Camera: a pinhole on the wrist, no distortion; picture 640 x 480 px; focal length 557.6 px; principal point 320.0 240.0 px. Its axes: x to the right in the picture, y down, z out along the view. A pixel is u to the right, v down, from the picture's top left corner.
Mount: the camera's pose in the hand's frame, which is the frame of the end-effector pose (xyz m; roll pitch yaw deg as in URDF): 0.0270 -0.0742 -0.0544 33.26 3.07 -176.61
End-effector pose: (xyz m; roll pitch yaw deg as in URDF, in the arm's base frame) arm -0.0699 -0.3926 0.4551 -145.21 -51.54 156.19
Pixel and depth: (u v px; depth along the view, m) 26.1 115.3 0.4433
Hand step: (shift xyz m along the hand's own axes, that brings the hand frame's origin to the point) 0.2237 0.2640 0.2740
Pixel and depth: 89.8 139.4 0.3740
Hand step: 0.1507 0.1951 0.2292
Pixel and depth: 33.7 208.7 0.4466
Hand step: 0.2206 0.2036 0.3171
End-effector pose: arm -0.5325 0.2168 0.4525 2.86 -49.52 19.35
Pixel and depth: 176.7 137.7 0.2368
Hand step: 0.0685 0.0947 0.1228
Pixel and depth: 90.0 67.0 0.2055
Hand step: 0.0944 0.0961 0.0868
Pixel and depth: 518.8 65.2 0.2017
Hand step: -0.0615 0.0843 0.0755
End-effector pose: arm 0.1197 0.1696 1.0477 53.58 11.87 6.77
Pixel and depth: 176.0 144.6 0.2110
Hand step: 0.0643 0.0742 0.1049
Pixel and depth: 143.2 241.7 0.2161
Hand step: 0.0786 0.0470 0.1301
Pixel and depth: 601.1 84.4 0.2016
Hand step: -0.0910 0.0767 0.0777
